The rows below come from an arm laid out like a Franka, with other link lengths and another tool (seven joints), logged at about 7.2 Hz.
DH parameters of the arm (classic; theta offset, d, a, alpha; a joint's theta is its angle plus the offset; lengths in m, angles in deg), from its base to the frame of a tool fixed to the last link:
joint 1: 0 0.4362 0 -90
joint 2: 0 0 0 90
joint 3: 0 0.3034 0.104 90
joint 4: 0 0 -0.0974 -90
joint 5: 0 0.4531 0 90
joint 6: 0 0 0.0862 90
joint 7: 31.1 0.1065 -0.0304 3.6
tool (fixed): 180 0.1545 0 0
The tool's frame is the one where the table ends.
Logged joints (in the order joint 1, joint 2, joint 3, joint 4, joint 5, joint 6, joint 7), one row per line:
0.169 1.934 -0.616 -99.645 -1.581 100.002 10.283
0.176 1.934 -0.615 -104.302 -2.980 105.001 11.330
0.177 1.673 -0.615 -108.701 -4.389 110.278 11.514
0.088 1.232 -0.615 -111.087 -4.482 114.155 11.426
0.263 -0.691 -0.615 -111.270 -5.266 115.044 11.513
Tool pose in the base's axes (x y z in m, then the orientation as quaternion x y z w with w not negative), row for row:
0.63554 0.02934 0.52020 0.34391 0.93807 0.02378 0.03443
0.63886 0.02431 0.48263 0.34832 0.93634 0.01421 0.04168
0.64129 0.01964 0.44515 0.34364 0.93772 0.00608 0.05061
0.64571 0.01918 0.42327 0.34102 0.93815 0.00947 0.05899
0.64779 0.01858 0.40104 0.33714 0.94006 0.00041 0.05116
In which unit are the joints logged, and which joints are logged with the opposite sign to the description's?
The joints are logged in degrees. Opposite sign: joint 2, joint 3.
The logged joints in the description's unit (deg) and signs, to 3 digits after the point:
0.169 -1.934 0.616 -99.645 -1.581 100.002 10.283
0.176 -1.934 0.615 -104.302 -2.980 105.001 11.330
0.177 -1.673 0.615 -108.701 -4.389 110.278 11.514
0.088 -1.232 0.615 -111.087 -4.482 114.155 11.426
0.263 0.691 0.615 -111.270 -5.266 115.044 11.513

